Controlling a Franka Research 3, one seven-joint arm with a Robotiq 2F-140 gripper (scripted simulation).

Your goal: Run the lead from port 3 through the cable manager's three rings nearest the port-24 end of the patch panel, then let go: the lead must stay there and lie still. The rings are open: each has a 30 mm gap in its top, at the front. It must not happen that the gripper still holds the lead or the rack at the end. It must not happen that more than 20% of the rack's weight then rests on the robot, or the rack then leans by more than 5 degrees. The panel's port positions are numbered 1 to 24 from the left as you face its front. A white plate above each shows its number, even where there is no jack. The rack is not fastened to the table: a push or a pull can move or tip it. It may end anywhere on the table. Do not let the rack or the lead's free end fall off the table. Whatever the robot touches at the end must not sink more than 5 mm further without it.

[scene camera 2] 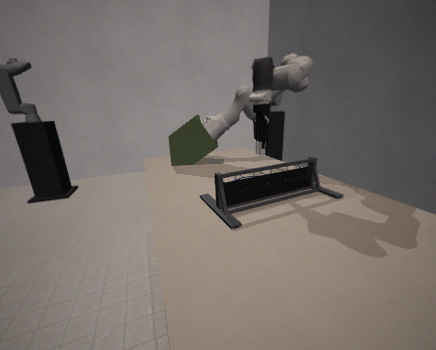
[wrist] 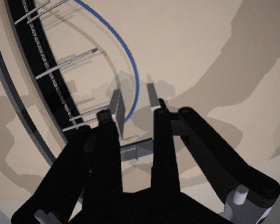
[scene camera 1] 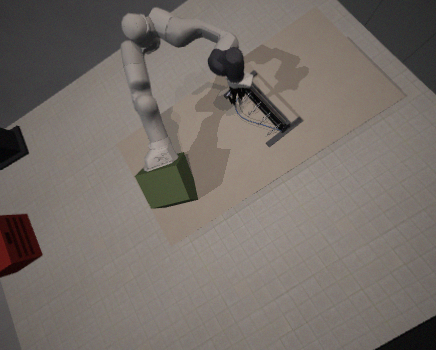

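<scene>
There is a rack (scene camera 2: 236, 193) here, and it is 85 cm from the lens.
</scene>
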